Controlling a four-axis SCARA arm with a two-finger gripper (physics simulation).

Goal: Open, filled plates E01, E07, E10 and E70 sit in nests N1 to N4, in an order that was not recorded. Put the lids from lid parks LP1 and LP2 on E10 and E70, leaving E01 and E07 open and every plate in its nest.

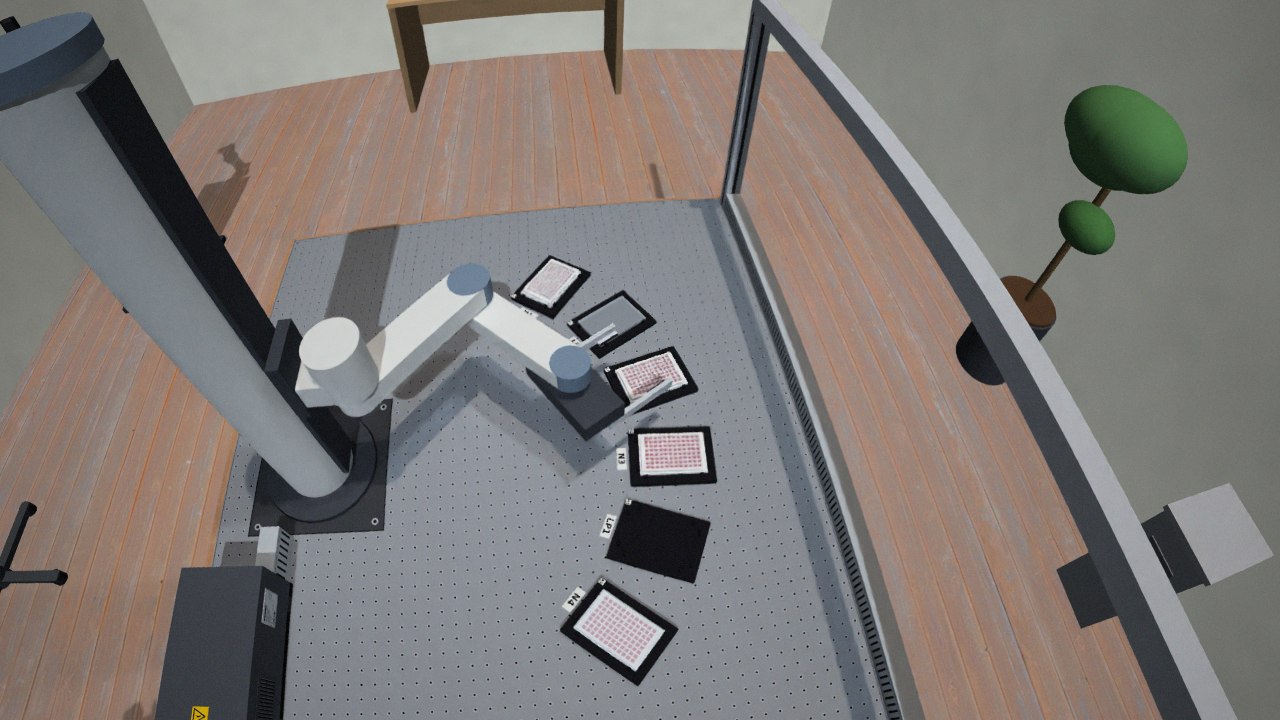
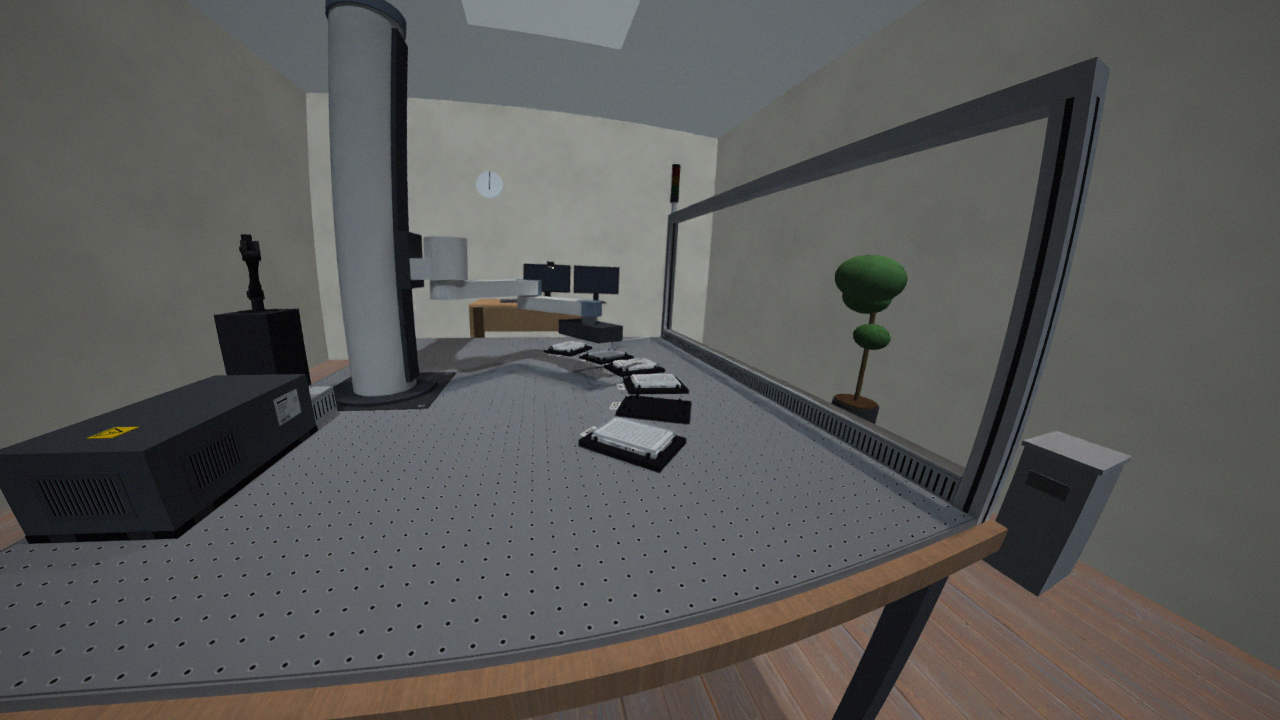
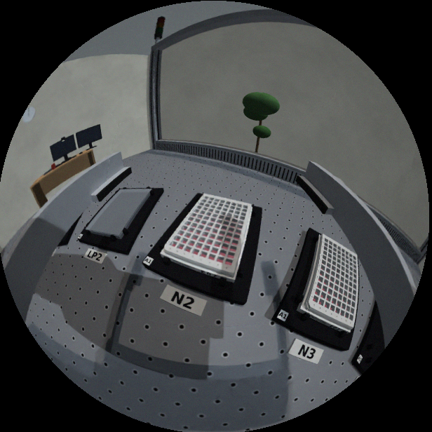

Scene:
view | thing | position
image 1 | my gripper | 641,353
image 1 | plate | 550,283
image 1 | plate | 671,453
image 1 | grey lid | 626,634
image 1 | plate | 636,379
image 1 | dark control box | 217,645
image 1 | lid park LP1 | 661,541
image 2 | my gripper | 628,335
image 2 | grey lid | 641,436
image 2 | dark control box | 147,458
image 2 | lid park LP1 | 649,408
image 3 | plate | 330,295
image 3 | plate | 210,239

